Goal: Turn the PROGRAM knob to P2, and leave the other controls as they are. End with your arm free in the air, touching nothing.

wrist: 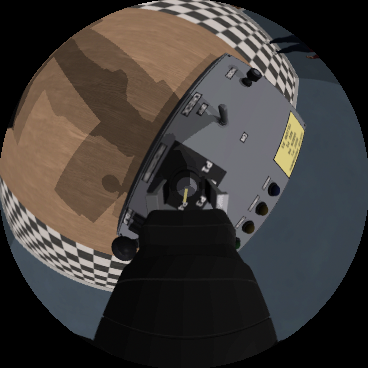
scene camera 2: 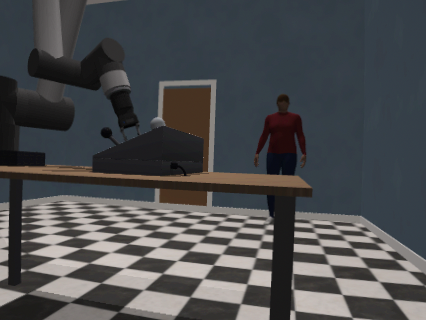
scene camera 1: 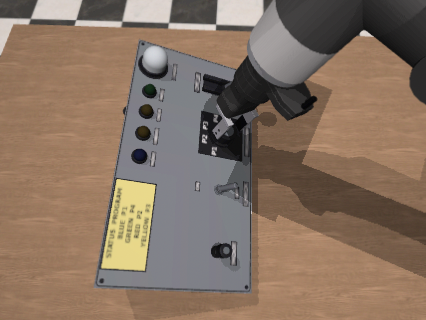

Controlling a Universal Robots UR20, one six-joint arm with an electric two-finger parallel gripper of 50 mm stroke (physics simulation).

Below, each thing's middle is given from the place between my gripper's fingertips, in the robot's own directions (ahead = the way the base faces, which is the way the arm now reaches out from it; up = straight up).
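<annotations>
With the grey sloped control panel point(scene camera 1: 166, 216) as the reference, I find my hand 70 mm to the right of it and 90 mm short of it, and my hand is also 20 mm above it.
</annotations>
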